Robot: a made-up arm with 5 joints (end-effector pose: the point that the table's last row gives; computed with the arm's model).
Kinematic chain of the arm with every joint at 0, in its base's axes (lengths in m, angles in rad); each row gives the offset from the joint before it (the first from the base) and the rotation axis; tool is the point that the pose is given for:
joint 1: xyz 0 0 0.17 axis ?
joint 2: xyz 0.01 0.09 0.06 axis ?
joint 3: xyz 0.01 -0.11 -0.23 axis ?
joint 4: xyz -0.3 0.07 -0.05 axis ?
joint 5: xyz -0.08 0 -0.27 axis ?
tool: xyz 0 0.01 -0.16
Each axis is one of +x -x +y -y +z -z.
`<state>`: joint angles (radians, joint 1 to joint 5).
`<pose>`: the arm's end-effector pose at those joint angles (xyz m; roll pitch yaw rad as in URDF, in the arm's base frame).
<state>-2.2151 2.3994 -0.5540 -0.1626 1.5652</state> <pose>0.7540 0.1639 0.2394 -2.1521 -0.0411 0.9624</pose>
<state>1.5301 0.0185 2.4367 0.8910 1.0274</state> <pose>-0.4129 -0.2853 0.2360 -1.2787 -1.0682 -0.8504</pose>
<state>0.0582 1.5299 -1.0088 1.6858 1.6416</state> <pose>0.6533 -0.1047 -0.0556 1.6870 0.0630 -0.9372</pose>
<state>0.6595 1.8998 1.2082 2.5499 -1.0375</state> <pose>0.4437 0.3767 0.2809 1.1647 1.0776 -1.3619</pose>
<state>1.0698 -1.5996 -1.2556 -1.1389 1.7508</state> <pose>-0.1643 -0.5704 0.0937 1.7342 0.9730 -1.8372</pose>
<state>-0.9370 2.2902 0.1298 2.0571 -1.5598</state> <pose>0.6334 0.1568 0.2650 2.1750 0.2803 -2.4522</pose>
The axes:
joint 1: +x
joint 2: -y
joint 3: +x
joint 4: -z
joint 5: +y

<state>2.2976 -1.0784 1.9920 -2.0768 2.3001</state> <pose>-0.2992 -0.2381 0.2518 -2.3647 -1.2439 -1.7189</pose>
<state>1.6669 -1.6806 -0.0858 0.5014 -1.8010</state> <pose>-0.4790 -0.3322 0.1359 1.1955 -0.1839 -0.1138</pose>
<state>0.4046 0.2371 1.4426 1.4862 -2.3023</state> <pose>-0.2060 0.2680 0.0408 0.3278 -0.4177 -1.8277</pose>
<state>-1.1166 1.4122 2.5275 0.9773 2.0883</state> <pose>-0.1674 -0.3285 0.1113 2.1990 0.2045 -3.1022</pose>
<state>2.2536 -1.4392 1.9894 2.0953 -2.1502</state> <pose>-0.1482 -0.3882 0.0925 1.1291 0.6172 1.4131</pose>
